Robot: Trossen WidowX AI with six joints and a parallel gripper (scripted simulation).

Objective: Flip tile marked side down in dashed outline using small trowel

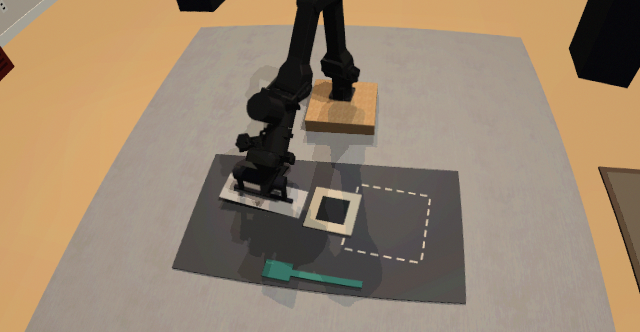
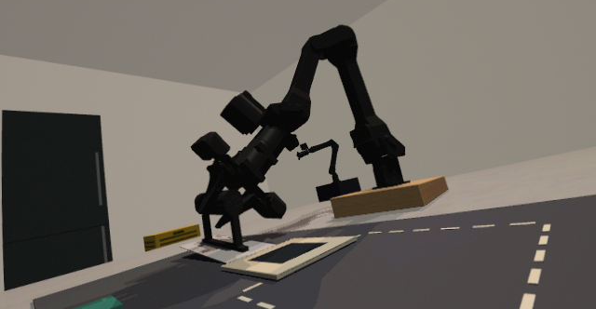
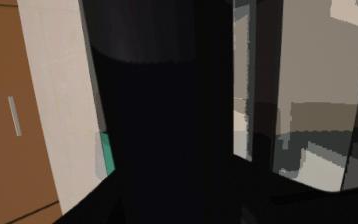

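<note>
Right now the cream tile is 3 cm behind my gripper tip, 15 cm to the left of it and 5 cm below it. The rest, counted from my gripper tip: dark mat (13 cm to the left, 8 cm below); teal trowel (14 cm ahead, 13 cm to the left, 5 cm below).
</note>
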